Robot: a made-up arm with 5 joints. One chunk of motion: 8 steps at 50 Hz.
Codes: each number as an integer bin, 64 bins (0 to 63) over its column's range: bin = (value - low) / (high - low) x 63, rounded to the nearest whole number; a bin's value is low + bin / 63 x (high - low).
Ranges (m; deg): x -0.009..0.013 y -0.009..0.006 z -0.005..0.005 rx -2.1..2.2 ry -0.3..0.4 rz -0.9..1
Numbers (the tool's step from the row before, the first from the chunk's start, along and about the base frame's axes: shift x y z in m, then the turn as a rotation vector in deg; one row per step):
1: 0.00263 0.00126 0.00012 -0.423 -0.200 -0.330
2: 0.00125 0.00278 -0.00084 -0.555 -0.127 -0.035
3: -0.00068 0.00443 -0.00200 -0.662 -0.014 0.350
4: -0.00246 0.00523 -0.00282 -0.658 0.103 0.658
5: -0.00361 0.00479 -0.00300 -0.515 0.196 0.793
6: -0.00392 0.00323 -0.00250 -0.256 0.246 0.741
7: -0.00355 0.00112 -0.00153 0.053 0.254 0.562
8: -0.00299 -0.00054 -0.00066 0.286 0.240 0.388
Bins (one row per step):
1: 33 43 32 25 9 19
2: 29 49 26 23 16 29
3: 24 56 19 21 26 41
4: 19 60 14 21 36 52
5: 15 58 13 23 45 56
6: 15 51 16 27 49 54
7: 16 43 22 32 50 48
8: 17 36 27 35 49 43

